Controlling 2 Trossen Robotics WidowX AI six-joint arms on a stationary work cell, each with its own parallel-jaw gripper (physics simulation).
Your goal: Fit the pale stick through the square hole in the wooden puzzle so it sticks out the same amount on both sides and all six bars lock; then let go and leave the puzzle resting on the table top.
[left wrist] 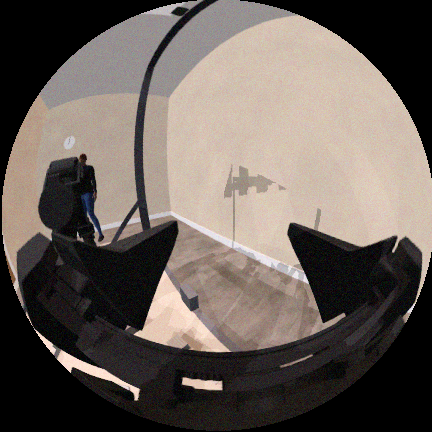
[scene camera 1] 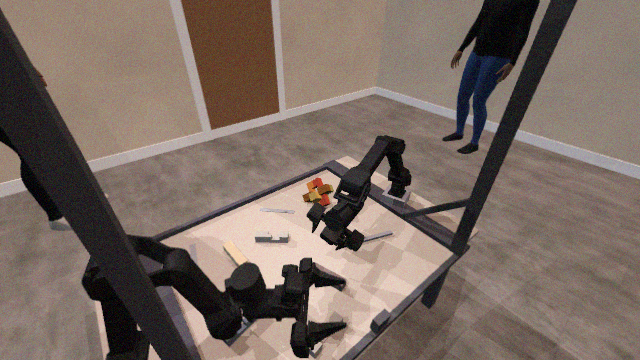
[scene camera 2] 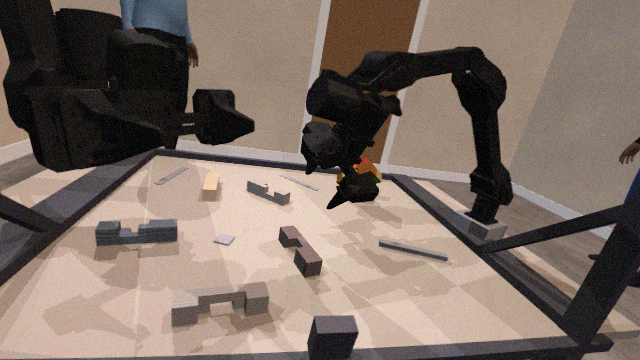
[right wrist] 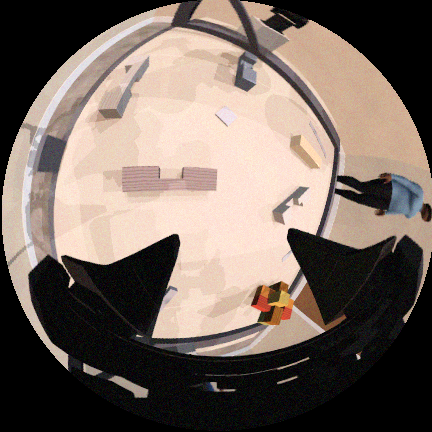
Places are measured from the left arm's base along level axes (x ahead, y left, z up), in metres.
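Pixels of known places: left gripper, fingertip midpoint: [left wrist: 234, 227] [scene camera 1: 345, 301] [scene camera 2: 215, 131]; right gripper, fingertip midpoint: [scene camera 1: 324, 240] [scene camera 2: 317, 190] [right wrist: 234, 236]; right arm's base at its link origin: [scene camera 1: 396, 192] [scene camera 2: 480, 218].
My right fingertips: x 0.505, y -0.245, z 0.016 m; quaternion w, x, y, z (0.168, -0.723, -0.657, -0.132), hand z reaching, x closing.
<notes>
Ahead of a thing's pixels: the offset from my right fingertips to its top centre. "pt": to the spot under its first point.
The wooden puzzle [scene camera 1: 319, 192] [scene camera 2: 367, 170] [right wrist: 273, 303], a cluster of red, orange and yellow bars, sits on the table near its back edge. It is partly hidden behind the right gripper in scene camera 2. The pale stick {dx -0.082, dy +0.300, dz -0.084 m} [scene camera 1: 235, 253] [scene camera 2: 211, 186] [right wrist: 305, 151] lies flat on the table, apart from the puzzle. My right gripper [scene camera 1: 326, 234] [scene camera 2: 318, 189] [right wrist: 234, 236] is open and empty above the table, near the puzzle. My left gripper [scene camera 1: 345, 304] [left wrist: 234, 227] is open and empty, raised above the table and away from the stick.
A notched grey bar {dx +0.039, dy +0.220, dz -0.084 m} [scene camera 1: 271, 238] [scene camera 2: 268, 193] [right wrist: 290, 205] lies between stick and puzzle. Other notched bars, dark blue-grey {dx -0.280, dy +0.142, dz -0.084 m} [scene camera 2: 136, 233] [right wrist: 246, 72], brownish {dx -0.055, dy -0.032, dz -0.084 m} [scene camera 2: 301, 251] [right wrist: 170, 180] and grey {dx -0.229, dy -0.084, dz -0.084 m} [scene camera 2: 220, 300] [right wrist: 124, 90], lie around, with thin strips and a small flat square {pt dx -0.151, dy +0.074, dz -0.111 m} [scene camera 2: 224, 239] [right wrist: 226, 116].
</notes>
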